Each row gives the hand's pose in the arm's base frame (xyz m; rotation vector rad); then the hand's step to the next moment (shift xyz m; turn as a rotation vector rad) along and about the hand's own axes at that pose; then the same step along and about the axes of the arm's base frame.
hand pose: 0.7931 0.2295 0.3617 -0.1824 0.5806 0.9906
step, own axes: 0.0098 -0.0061 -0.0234 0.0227 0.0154 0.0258
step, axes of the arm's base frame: 0.0003 -0.0055 -0.0255 0.0063 0.0354 0.0110
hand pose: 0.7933 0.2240 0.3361 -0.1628 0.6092 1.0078
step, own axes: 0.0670 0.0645 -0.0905 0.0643 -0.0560 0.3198
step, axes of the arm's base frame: -0.0643 0.0483 -0.1019 0.2000 0.1454 0.2200
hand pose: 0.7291 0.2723 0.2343 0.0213 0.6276 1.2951
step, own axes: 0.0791 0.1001 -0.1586 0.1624 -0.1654 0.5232
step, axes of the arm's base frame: -0.1487 0.0489 -0.1301 0.4002 0.2675 0.3095
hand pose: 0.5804 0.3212 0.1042 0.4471 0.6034 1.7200
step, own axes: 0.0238 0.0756 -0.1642 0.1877 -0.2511 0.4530
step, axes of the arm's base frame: -0.1609 -0.0151 -0.0844 0.4193 0.2954 0.2011
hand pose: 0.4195 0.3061 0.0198 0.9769 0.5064 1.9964
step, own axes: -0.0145 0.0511 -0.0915 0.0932 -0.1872 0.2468
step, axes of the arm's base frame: -0.0930 -0.0406 -0.0298 0.2572 0.1822 0.0729
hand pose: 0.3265 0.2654 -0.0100 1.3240 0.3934 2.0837
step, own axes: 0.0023 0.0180 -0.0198 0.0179 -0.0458 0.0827
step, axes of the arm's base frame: -0.0246 -0.0105 0.0027 0.0842 0.0396 0.0244
